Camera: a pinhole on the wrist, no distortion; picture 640 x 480 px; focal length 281.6 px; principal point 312.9 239.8 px. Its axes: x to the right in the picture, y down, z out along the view. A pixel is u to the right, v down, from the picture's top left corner.
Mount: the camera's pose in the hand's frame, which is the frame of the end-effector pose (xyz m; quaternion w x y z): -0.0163 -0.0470 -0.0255 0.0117 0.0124 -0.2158 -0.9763
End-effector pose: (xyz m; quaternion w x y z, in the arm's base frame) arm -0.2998 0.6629 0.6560 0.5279 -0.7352 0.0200 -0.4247
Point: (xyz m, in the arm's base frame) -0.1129 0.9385 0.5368
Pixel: 356.7 287.8
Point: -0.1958 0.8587 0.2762
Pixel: 479.3 117.5
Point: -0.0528 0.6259 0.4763
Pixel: 218.3 34.4
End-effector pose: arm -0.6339 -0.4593 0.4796 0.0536 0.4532 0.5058 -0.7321
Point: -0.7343 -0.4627 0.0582
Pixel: outside the picture
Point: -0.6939 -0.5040 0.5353
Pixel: 324.5 377.7
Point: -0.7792 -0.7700 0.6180
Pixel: 400.6 347.2
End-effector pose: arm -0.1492 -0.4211 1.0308 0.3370 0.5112 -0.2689 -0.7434
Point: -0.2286 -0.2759 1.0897
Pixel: 587.4 413.1
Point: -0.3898 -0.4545 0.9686
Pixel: 103.0 430.6
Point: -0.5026 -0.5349 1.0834
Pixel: 179.6 308.2
